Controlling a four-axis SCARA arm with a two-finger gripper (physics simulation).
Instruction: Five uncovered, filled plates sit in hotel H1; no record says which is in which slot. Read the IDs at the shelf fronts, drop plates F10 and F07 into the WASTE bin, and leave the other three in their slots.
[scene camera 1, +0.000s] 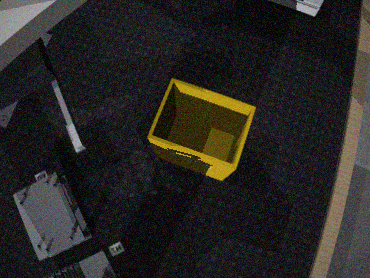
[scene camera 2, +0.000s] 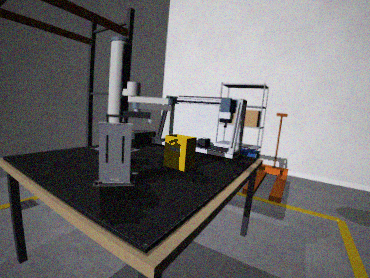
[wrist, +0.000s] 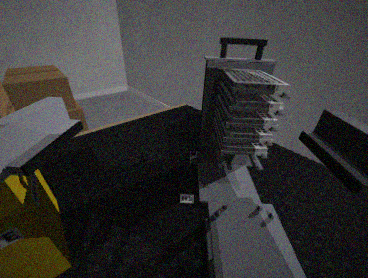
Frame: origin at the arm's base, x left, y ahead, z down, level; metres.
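Seen in the pictures: gripper, fingertip midpoint: (scene camera 1: 34, 172) (scene camera 2: 137, 121) (wrist: 190, 117).
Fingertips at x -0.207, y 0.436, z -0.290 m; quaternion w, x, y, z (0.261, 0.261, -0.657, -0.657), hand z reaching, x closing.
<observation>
A point is followed by its place in that frame.
Hotel H1 (scene camera 2: 115, 155) @(x -0.491, y 0.592, z -0.150 m) (wrist: 211, 75) @(x -0.429, y 0.608, z -0.263 m) stands upright near the table's edge. In the wrist view a stack of several plates (wrist: 255, 77) @(x -0.427, y 0.509, z -0.277 m) sits in its slots, with small pale tags at the shelf fronts; their IDs are too blurred to read. The H1 label (scene camera 1: 116, 248) @(x -0.317, y 0.547, z -0.013 m) (wrist: 186, 198) @(x -0.317, y 0.548, z -0.013 m) lies beside the hotel's foot. The yellow WASTE bin (scene camera 1: 215, 97) @(x 0.027, y 0.653, z -0.205 m) (scene camera 2: 187, 152) @(x -0.067, y 0.726, z -0.128 m) (wrist: 40, 255) @(x -0.065, y 0.565, z -0.079 m) stands upright on the table. My gripper (wrist: 190, 117) @(x -0.207, y 0.436, z -0.290 m) is open and empty, its fingers wide apart at both sides of the wrist view, apart from the plates.
A grey stand (scene camera 1: 52, 215) @(x -0.293, y 0.396, z -0.073 m) (wrist: 240, 240) @(x -0.296, y 0.404, z -0.073 m) with small corner pegs lies in front of the hotel. In scene camera 2, a gantry frame (scene camera 2: 242, 122) @(x 0.634, y 0.850, z -0.316 m) stands behind the bin at the table's far side. Cardboard boxes (wrist: 37, 82) stand beyond the table.
</observation>
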